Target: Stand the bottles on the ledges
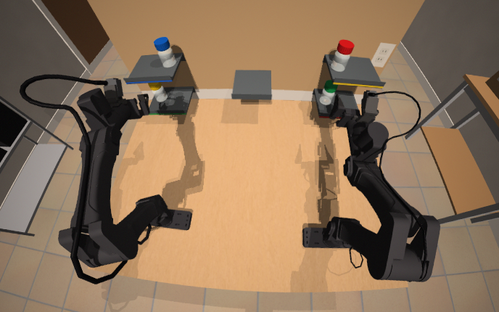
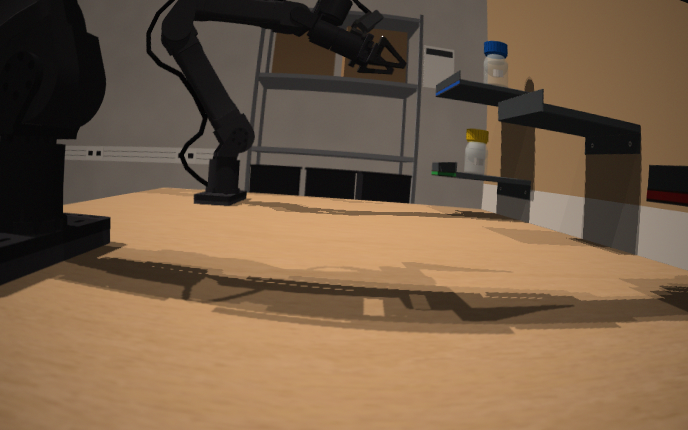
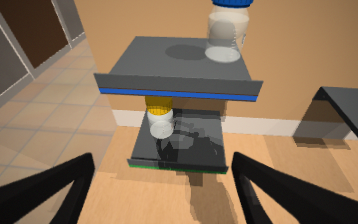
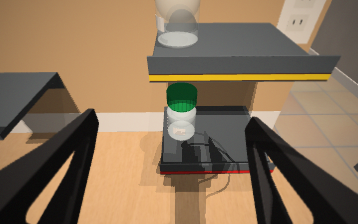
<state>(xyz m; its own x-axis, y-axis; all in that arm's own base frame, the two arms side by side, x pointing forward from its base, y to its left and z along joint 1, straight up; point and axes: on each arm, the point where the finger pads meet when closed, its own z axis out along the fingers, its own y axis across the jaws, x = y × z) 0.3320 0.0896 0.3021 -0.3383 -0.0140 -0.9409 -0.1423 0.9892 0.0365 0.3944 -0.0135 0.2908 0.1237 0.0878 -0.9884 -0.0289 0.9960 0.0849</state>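
My left gripper is now 210 mm short of the yellow-capped bottle, 60 mm to the right of it and 170 mm above it. Round my left hand: blue-capped bottle (220 mm ahead, 50 mm to the right, 20 mm above); then green-capped bottle (260 mm ahead, 720 mm to the right, 170 mm below); then red-capped bottle (260 mm ahead, 710 mm to the right, 20 mm above).
My right gripper is now 190 mm short of the red-capped bottle, 10 mm to the right of it and 30 mm below it. From my right hand the other things lie so: blue-capped bottle (150 mm ahead, 680 mm to the left, 30 mm above); then green-capped bottle (200 mm ahead, 170 mm below); then yellow-capped bottle (140 mm ahead, 790 mm to the left, 170 mm below).
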